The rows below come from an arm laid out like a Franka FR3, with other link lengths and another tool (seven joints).
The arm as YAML. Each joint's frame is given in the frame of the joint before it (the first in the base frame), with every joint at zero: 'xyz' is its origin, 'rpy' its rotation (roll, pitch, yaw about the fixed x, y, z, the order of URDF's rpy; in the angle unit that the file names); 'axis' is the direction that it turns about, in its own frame. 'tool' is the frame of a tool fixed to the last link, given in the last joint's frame.
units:
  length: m
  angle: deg
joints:
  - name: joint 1
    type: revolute
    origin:
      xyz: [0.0, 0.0, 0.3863]
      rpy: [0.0, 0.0, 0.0]
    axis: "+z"
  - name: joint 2
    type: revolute
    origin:
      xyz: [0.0, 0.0, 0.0]
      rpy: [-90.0, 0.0, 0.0]
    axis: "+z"
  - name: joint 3
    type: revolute
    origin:
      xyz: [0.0, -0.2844, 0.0]
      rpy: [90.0, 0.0, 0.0]
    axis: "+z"
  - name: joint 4
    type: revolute
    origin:
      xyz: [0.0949, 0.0, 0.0]
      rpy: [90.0, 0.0, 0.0]
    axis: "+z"
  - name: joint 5
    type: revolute
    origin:
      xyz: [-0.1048, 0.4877, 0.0]
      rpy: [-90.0, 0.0, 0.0]
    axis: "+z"
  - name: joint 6
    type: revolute
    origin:
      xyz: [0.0, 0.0, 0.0]
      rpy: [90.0, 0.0, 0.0]
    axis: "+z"
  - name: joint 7
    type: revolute
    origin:
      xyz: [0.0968, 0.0, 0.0]
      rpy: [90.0, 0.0, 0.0]
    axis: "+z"
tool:
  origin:
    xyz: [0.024, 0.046, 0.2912]
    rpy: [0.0, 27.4, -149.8]
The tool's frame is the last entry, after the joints.
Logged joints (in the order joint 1, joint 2, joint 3, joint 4, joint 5, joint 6, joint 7), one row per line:
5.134, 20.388, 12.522, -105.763, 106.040, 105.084, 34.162
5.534, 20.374, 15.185, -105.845, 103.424, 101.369, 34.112
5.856, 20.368, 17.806, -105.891, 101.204, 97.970, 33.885
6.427, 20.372, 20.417, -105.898, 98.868, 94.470, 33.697
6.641, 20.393, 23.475, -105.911, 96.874, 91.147, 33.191
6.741, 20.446, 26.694, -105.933, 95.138, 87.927, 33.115
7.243, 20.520, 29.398, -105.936, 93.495, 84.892, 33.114
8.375, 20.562, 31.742, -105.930, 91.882, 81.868, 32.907
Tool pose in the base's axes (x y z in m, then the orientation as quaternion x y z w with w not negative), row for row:
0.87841, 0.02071, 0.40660, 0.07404, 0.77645, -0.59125, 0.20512
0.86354, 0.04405, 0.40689, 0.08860, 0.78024, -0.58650, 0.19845
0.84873, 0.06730, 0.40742, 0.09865, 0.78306, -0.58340, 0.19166
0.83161, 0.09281, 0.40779, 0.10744, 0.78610, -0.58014, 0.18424
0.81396, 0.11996, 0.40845, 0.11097, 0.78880, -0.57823, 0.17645
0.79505, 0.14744, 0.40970, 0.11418, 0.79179, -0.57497, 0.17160
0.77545, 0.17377, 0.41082, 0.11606, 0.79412, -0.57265, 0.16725
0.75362, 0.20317, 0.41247, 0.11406, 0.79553, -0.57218, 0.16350
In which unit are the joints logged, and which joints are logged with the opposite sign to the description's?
The joints are logged in degrees. Opposite sign: joint 5.
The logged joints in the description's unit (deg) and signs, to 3 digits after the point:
5.134, 20.388, 12.522, -105.763, -106.040, 105.084, 34.162
5.534, 20.374, 15.185, -105.845, -103.424, 101.369, 34.112
5.856, 20.368, 17.806, -105.891, -101.204, 97.970, 33.885
6.427, 20.372, 20.417, -105.898, -98.868, 94.470, 33.697
6.641, 20.393, 23.475, -105.911, -96.874, 91.147, 33.191
6.741, 20.446, 26.694, -105.933, -95.138, 87.927, 33.115
7.243, 20.520, 29.398, -105.936, -93.495, 84.892, 33.114
8.375, 20.562, 31.742, -105.930, -91.882, 81.868, 32.907

